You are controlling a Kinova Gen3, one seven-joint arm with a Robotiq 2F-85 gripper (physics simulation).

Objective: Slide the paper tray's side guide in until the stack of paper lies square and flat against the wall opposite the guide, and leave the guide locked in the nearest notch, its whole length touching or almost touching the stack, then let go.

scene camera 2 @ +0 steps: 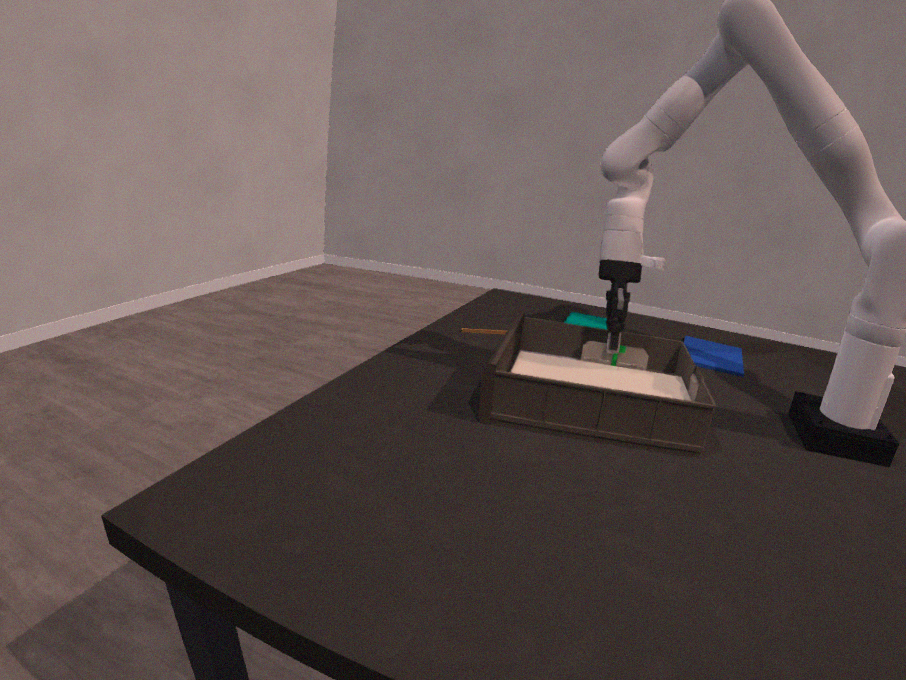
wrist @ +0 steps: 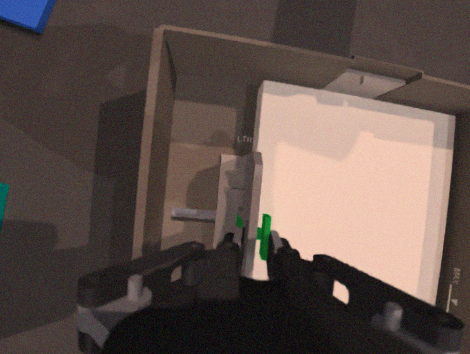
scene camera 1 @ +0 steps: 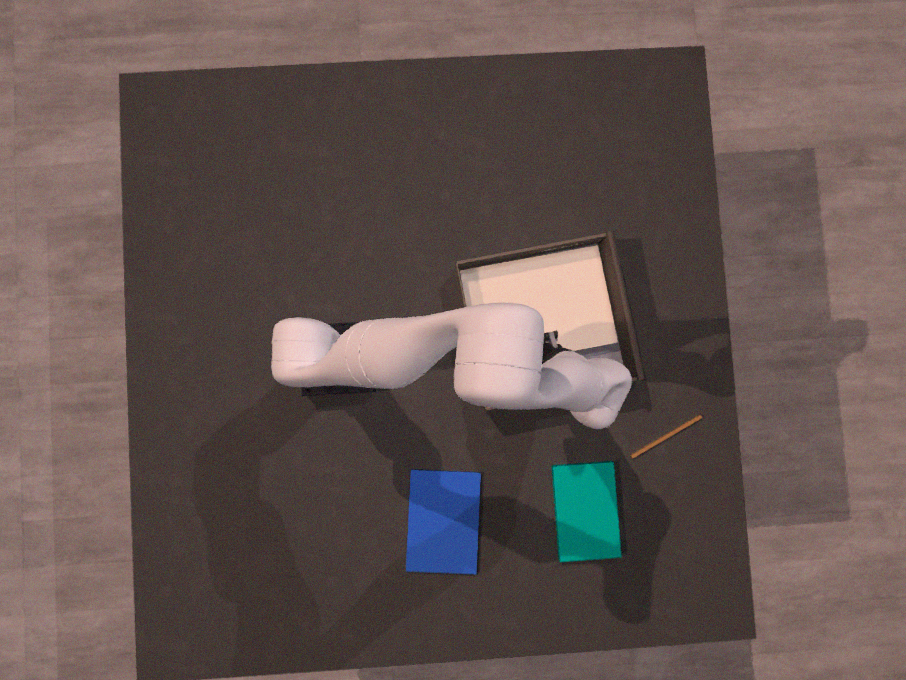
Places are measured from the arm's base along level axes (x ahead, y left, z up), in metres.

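Where they show: gripper, fingertip midpoint: (scene camera 2: 612, 352) (wrist: 255, 241) (scene camera 1: 543, 356); arm's base, origin of the base link: (scene camera 2: 845, 416).
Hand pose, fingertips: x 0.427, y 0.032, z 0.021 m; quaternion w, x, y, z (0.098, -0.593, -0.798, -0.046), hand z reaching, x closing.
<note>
Each offset is from my fingertips to the top centre of the thing.
The dark tray {dx +0.005, dy +0.074, dz +0.029 m} (scene camera 1: 624, 307) (scene camera 2: 570, 411) (wrist: 150, 125) holds a cream paper stack {dx -0.013, dy +0.105, dz -0.025 m} (scene camera 1: 559, 285) (scene camera 2: 578, 371) (wrist: 345, 200). The stack looks flat, and its edges run about parallel to the walls. Its far side lies at or very near the wall opposite the guide; the wrist view cannot settle a small gap. The grey side guide {dx -0.008, dy +0.002, dz +0.016 m} (scene camera 2: 594, 352) (wrist: 255, 185) stands upright along the stack's near side, touching or almost touching it. My gripper (scene camera 2: 613, 351) (wrist: 255, 241) is shut on the guide at its green latch {dx -0.010, dy +0.008, dz +0.016 m} (wrist: 265, 237). The fingers hide the guide's lower part, and the notch engagement is not visible.
A blue slab {dx -0.177, dy -0.360, dz -0.058 m} (scene camera 1: 443, 521) (scene camera 2: 713, 355) (wrist: 25, 12) and a green slab {dx +0.122, dy -0.316, dz -0.048 m} (scene camera 1: 586, 512) (scene camera 2: 585, 320) (wrist: 3, 205) lie beside the tray. An orange stick {dx +0.285, dy -0.148, dz -0.059 m} (scene camera 1: 666, 436) (scene camera 2: 483, 331) lies near a tray corner. The tray walls rise around the gripper.
</note>
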